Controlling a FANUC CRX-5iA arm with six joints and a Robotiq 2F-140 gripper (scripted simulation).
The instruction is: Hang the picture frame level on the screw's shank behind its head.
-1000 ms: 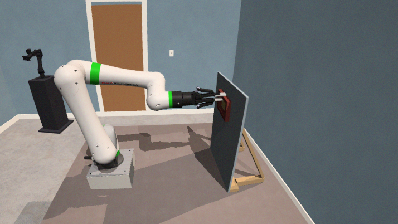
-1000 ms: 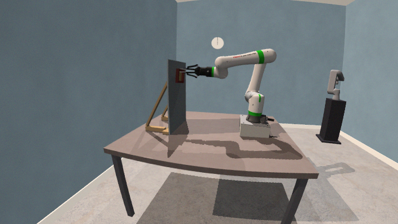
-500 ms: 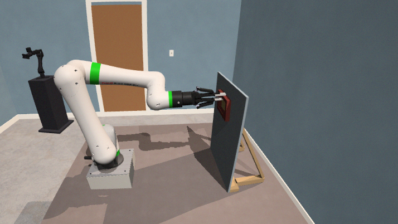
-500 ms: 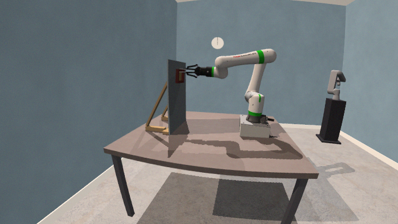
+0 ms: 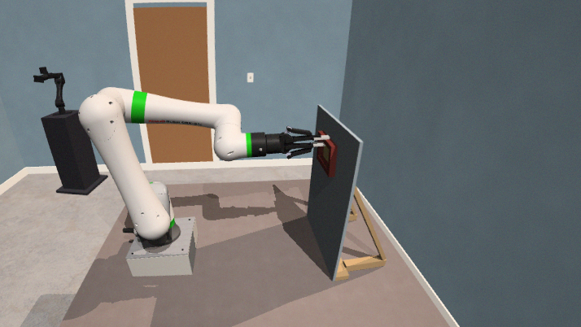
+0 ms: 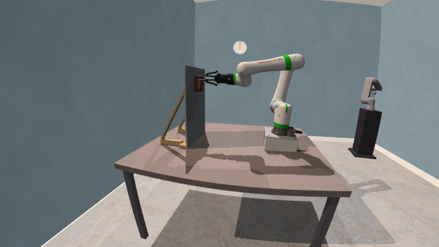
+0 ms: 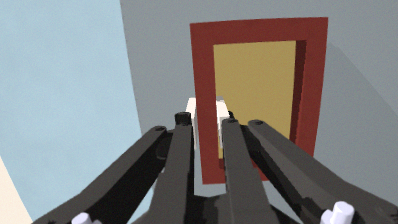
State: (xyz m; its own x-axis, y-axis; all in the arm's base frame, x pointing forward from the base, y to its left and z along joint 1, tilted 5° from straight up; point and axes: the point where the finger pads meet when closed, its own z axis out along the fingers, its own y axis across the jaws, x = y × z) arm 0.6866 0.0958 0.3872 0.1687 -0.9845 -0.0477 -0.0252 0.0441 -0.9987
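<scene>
The picture frame is 50 mm below my hand, 40 mm ahead of it and 10 mm to the left of it. Also, from my hand: grey board 230 mm below, 50 mm ahead, 10 mm to the left.
</scene>
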